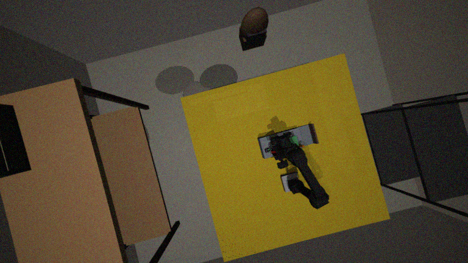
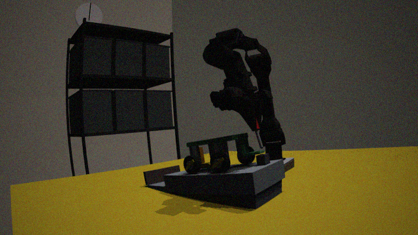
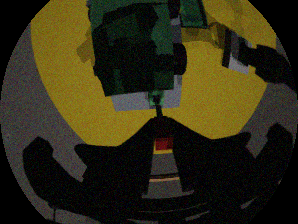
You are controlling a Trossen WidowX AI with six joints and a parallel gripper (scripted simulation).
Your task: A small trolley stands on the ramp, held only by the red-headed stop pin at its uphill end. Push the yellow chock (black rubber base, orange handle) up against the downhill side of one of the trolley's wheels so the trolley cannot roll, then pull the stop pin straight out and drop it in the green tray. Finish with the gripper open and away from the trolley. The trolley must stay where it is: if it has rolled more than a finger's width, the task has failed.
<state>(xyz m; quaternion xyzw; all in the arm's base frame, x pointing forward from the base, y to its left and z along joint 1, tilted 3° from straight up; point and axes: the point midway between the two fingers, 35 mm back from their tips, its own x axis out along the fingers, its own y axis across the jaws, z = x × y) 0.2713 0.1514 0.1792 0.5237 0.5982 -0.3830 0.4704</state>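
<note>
Now: gripper tip 1 cm short of the chock, 20 cm to the left of it and 9 cm above it. Also, from my gripper tip: trolley: 4 cm ahead, 10 cm to the right, 6 cm below; low stop lip: 8 cm ahead, 35 cm to the right, 14 cm below; red-headed stop pin: right at my gripper tip.
</note>
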